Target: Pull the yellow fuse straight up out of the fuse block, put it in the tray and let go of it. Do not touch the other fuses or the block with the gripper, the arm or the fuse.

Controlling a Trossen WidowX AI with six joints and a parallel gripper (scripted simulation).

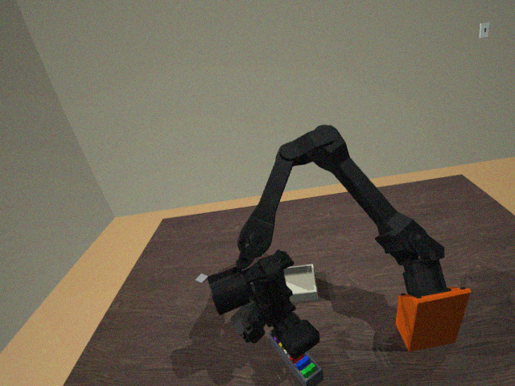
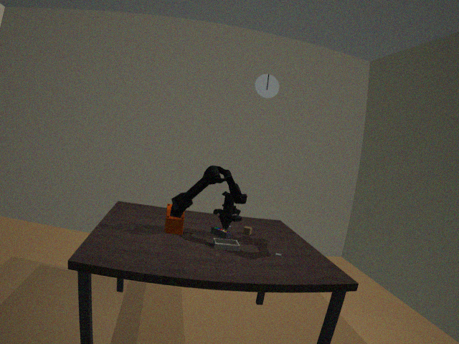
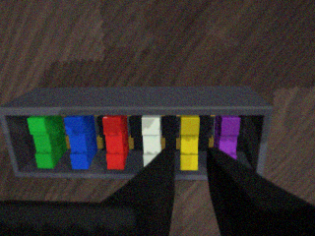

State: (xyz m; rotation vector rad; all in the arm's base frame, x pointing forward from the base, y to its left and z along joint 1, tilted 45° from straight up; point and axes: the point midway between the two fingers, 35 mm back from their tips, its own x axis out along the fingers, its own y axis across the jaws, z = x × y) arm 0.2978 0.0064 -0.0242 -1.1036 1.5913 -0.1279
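Right now my gripper tip is 30 mm above the yellow fuse. From my gripper tip the other things lie so: purple fuse (10 mm ahead, 20 mm to the right, 30 mm below); white fuse (10 mm behind, 10 mm to the left, 30 mm below); red fuse (20 mm behind, 30 mm to the left, 30 mm below).
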